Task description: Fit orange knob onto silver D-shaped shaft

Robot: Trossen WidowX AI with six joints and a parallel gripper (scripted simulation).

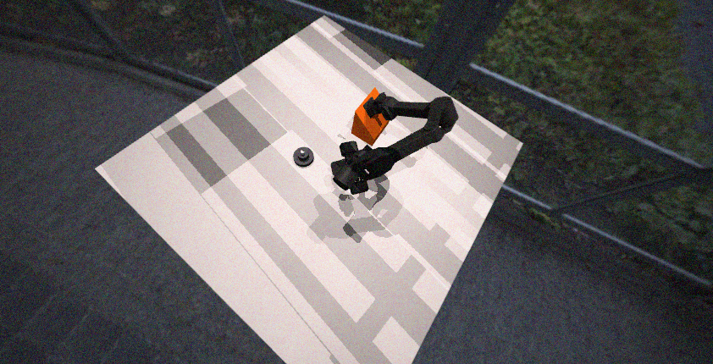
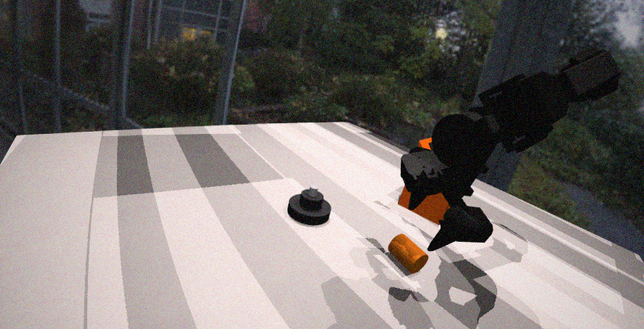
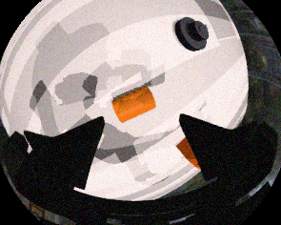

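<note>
The orange knob lies 5 cm below my gripper tip, 1 cm to the left of it and 1 cm ahead of it. Also, from my gripper tip: pedestal (20 cm to the right, 4 cm below, 4 cm ahead).
</note>
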